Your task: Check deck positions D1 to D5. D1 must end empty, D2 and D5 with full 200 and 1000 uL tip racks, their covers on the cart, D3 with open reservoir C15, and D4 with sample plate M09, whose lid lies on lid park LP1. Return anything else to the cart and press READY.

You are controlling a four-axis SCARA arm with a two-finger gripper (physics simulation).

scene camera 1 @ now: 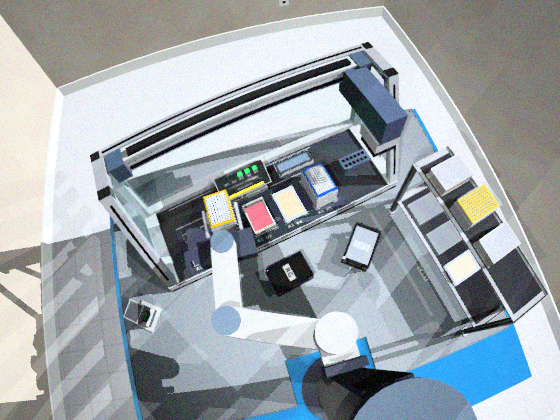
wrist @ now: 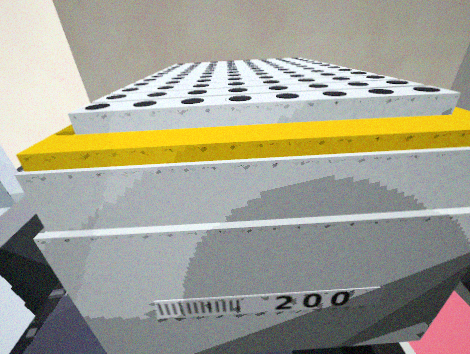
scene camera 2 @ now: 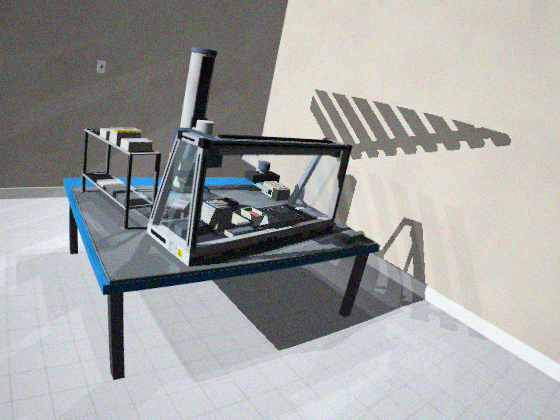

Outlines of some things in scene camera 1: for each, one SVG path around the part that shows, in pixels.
The gripper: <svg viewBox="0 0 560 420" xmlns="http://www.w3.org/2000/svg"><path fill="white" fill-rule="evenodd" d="M202 211L207 238L196 241L200 265L206 270L212 268L211 237L208 229L210 222L208 214ZM235 202L232 207L235 218L238 218L240 230L230 233L236 242L238 262L258 257L252 229L251 227L243 229L238 205Z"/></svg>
A blue-rimmed tip box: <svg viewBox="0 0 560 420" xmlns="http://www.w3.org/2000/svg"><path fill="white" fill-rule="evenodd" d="M321 162L301 171L301 183L316 209L335 201L338 194L338 188Z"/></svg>
